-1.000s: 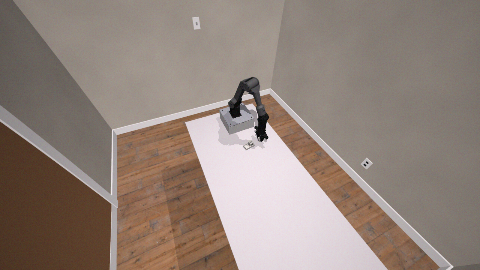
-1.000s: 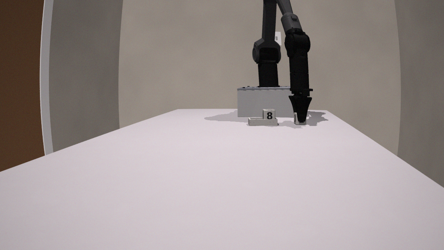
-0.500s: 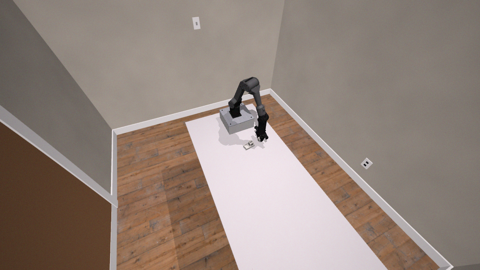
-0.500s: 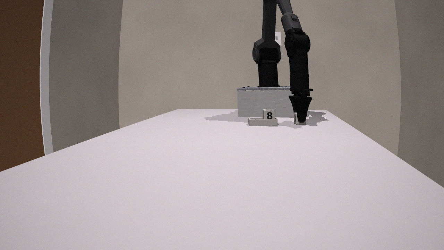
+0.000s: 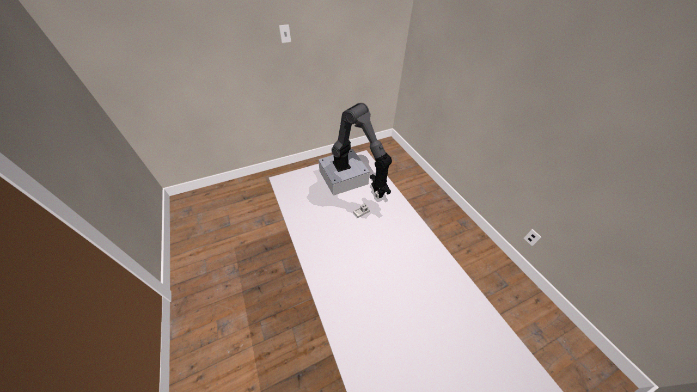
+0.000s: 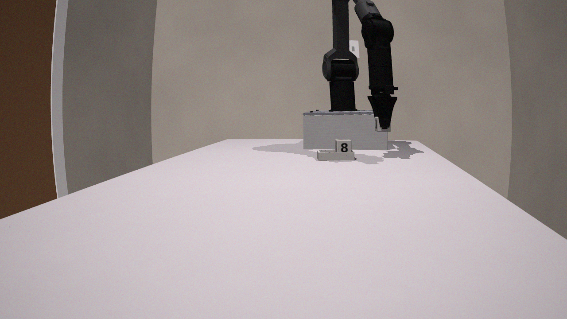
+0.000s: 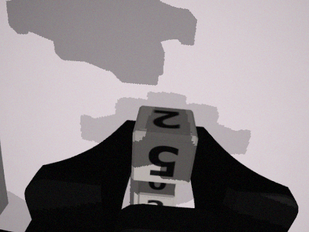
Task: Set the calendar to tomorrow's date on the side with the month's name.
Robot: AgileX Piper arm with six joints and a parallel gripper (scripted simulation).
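The grey calendar tray lies 2 cm ahead of my hand, 11 cm to the right of it and 7 cm below it.
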